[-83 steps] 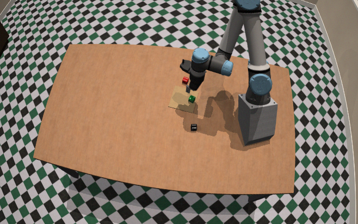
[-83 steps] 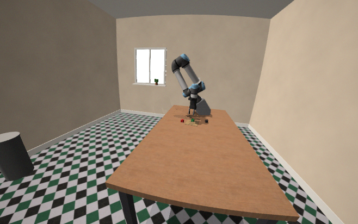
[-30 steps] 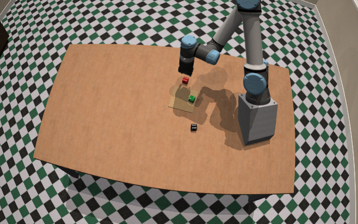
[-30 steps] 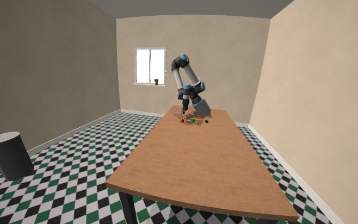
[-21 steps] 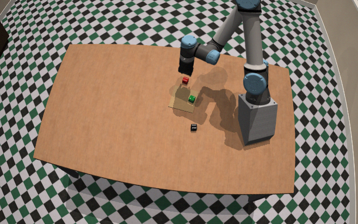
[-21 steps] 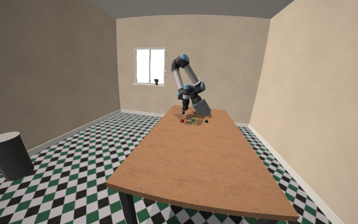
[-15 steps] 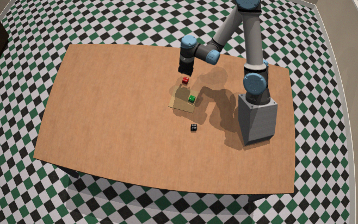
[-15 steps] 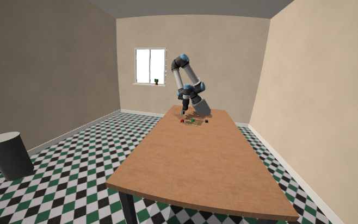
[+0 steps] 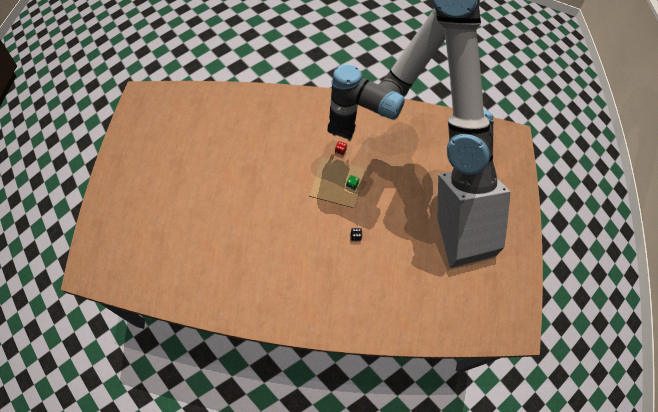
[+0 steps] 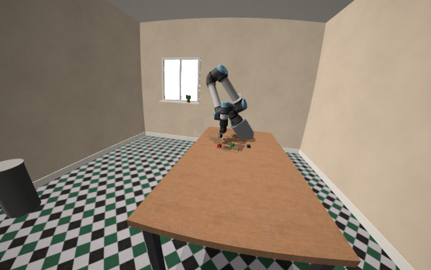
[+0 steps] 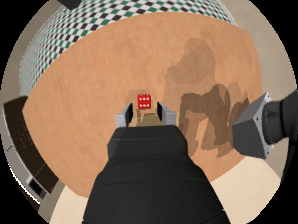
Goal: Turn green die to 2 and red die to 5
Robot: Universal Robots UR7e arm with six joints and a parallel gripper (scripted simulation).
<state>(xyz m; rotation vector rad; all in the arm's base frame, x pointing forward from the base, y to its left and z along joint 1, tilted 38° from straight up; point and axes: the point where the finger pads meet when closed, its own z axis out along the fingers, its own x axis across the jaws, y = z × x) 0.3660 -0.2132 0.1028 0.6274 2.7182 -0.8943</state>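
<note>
The red die lies 90 mm below my hand. Round my hand: green die 130 mm to the left, 90 mm below, 20 mm behind; then black die 290 mm to the left, 90 mm below, 10 mm behind; then tan mat 110 mm to the left, 100 mm below, 20 mm ahead.
</note>
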